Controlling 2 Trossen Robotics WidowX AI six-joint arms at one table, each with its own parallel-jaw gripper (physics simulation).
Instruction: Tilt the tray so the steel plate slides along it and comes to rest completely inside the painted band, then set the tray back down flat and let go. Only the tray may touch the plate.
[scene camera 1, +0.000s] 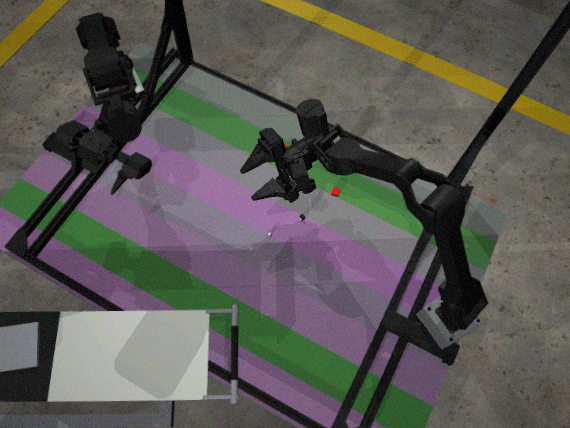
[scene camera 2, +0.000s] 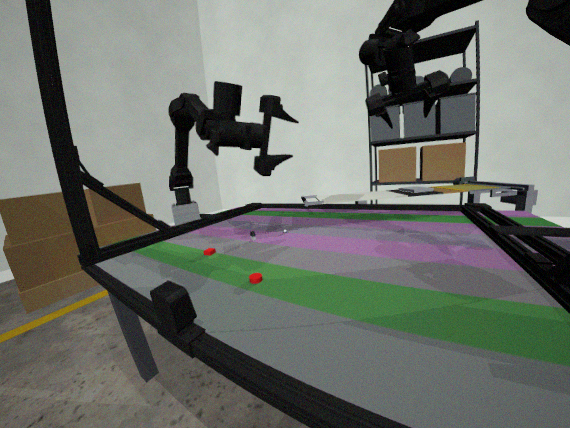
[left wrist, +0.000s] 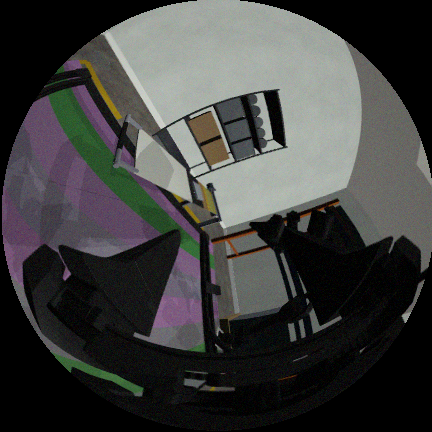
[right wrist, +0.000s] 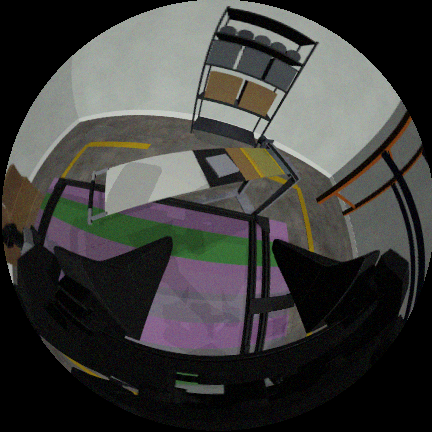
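Observation:
The long tray (scene camera 1: 90, 360) (scene camera 2: 345, 198) (left wrist: 152, 150) (right wrist: 175, 176) has a white stretch, a black stretch, then a brown stretch and a yellow band (right wrist: 264, 162). It looks roughly level; a handle bar (scene camera 1: 235, 355) (left wrist: 122, 142) (right wrist: 91, 197) crosses its white end. The grey steel plate (scene camera 1: 19, 346) (right wrist: 222, 165) lies on the black stretch, apart from the yellow band. My left gripper (scene camera 1: 247, 185) (scene camera 2: 294, 139) (left wrist: 232, 234) is open and empty, high above the table, away from the tray. My right gripper (scene camera 2: 409, 121) (right wrist: 223, 243) is open and empty, raised, also apart from the tray.
On the striped table (scene camera 1: 280, 330) lie a red block (scene camera 1: 335, 191) (scene camera 2: 209, 251), a red disc (scene camera 2: 255, 278), a small dark piece (scene camera 1: 302, 217) (scene camera 2: 253, 234) and a small white ball (scene camera 1: 269, 234) (scene camera 2: 285, 231). A black frame with tall posts surrounds the table.

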